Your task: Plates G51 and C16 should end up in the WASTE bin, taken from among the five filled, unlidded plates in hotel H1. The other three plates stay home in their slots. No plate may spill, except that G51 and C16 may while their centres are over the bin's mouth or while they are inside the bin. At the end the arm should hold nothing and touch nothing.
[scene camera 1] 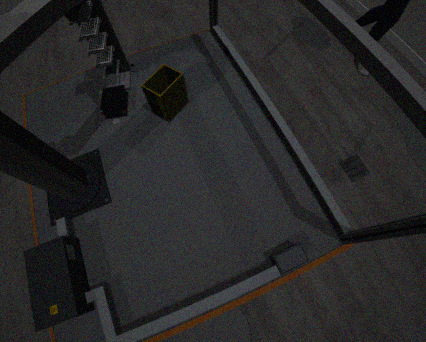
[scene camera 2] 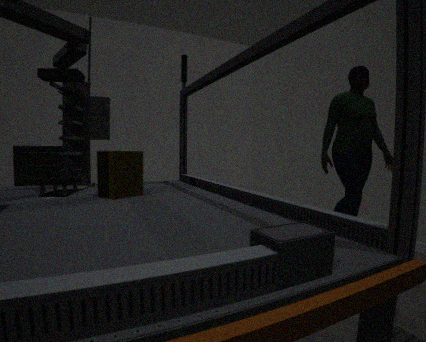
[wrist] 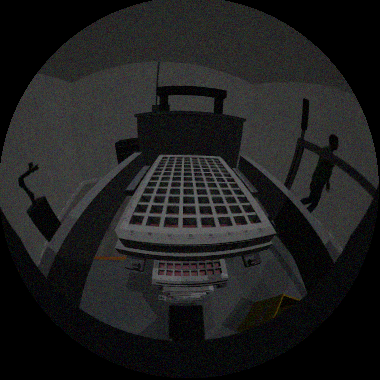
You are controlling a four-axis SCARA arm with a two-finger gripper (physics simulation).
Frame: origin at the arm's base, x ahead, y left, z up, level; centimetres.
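Seen in the pictures: gripper, fingertip midpoint: (wrist: 191, 160); arm's base at its link origin: (scene camera 1: 77, 186).
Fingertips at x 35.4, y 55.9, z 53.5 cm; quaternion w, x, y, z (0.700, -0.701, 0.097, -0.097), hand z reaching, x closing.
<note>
Pixels of each thing's top centre, then the offset from my fingertips to it. "*": a spot on its surface instead.
- top plate at its top centre: (wrist: 192, 175) (scene camera 2: 71, 89) dx -0.6, dy -2.2, dz -0.5 cm
- yellow WASTE bin at its top centre: (scene camera 2: 120, 151) (scene camera 1: 162, 79) dx +21.4, dy -32.8, dz -32.3 cm
- black box at its top centre: (wrist: 186, 324) (scene camera 2: 59, 178) (scene camera 1: 111, 97) dx -5.2, dy -18.8, dz -45.3 cm
- grey cabinet at a spot on its surface: (scene camera 1: 52, 282) * dx -46.0, dy -96.6, dz -40.8 cm
My gripper (wrist: 191, 160) is shut on the top plate (wrist: 195, 206), its two long fingers along the plate's sides. The plate is level, pale, unlidded, with red in its wells. It is slightly above the hotel's support brackets (wrist: 135, 263), with a small gap. Its name cannot be read. Hotel H1 (scene camera 1: 111, 30) (scene camera 2: 75, 112) is a dark tower at the upper left of both scene views. Lower plates sit in its slots: one with red wells (wrist: 190, 269) (scene camera 1: 90, 27), others (scene camera 1: 97, 42) (scene camera 1: 104, 55) beneath. The yellow WASTE bin (scene camera 1: 169, 102) (scene camera 2: 125, 175) (wrist: 260, 316) stands near the hotel.
A black box (scene camera 1: 114, 102) (wrist: 186, 322) stands at the hotel's foot. The arm's thick column (scene camera 1: 45, 165) is at the left. A grey cabinet (scene camera 1: 52, 282) is at the lower left. A low rail fence (scene camera 1: 280, 125) runs beyond the bin; a person (scene camera 2: 352, 140) is outside it.
</note>
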